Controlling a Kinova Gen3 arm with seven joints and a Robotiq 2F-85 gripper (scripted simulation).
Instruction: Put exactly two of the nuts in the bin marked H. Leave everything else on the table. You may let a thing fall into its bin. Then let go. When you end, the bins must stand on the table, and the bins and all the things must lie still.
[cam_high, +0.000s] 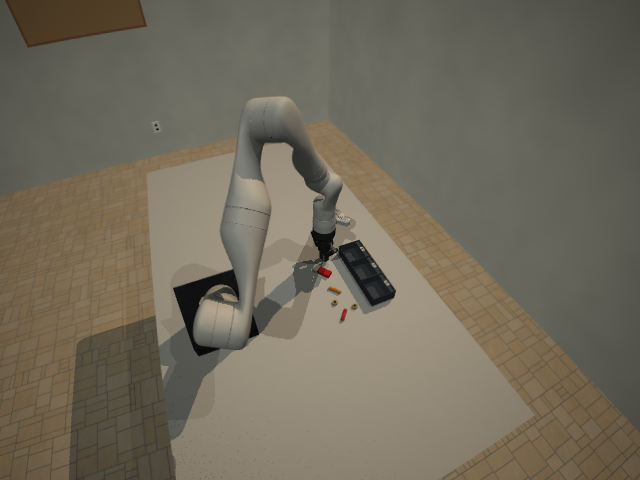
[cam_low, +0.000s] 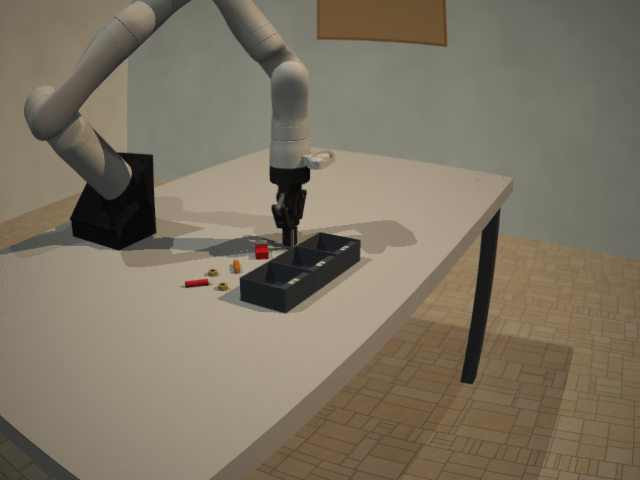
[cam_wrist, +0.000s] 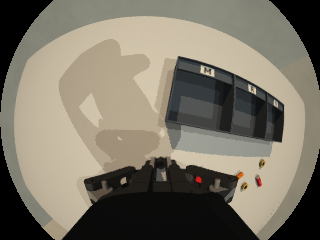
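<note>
The red block lies 40 mm to the right of my hand, 40 mm behind it and 20 mm below it. The rest, counted from my hand: black three-compartment bin row (130 mm to the right, 90 mm ahead); orange cylinder (140 mm to the right, 40 mm behind, 20 mm below); black piece (20 mm below).
</note>
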